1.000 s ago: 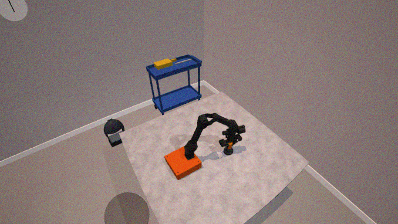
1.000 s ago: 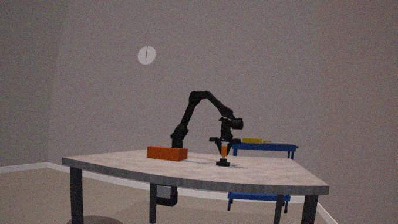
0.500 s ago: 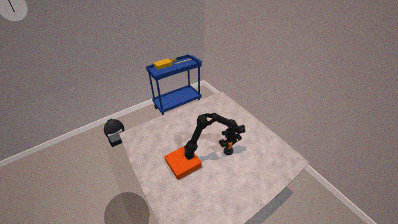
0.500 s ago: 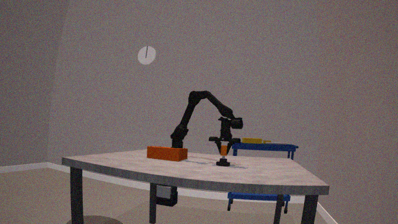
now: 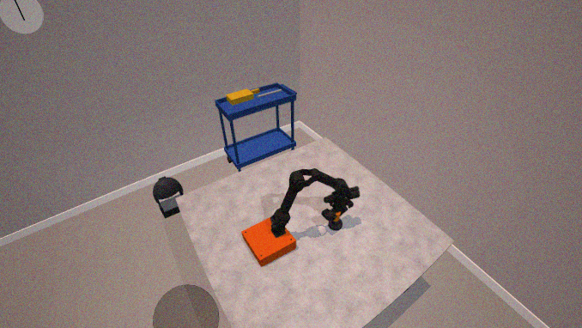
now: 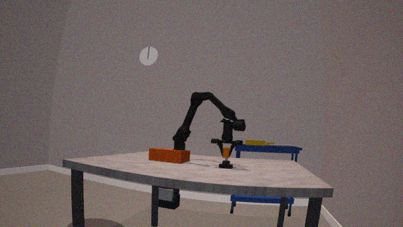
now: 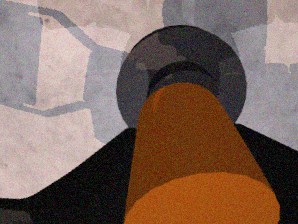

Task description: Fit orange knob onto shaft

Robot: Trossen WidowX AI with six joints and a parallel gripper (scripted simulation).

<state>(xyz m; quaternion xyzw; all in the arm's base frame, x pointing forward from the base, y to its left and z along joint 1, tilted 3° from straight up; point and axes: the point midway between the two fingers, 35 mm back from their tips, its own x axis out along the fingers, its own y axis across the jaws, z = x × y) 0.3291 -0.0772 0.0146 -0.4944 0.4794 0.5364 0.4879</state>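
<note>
The pedestal is 4 cm below my gripper tip. The rest, counted from my gripper tip: orange knob 3 cm above.
</note>
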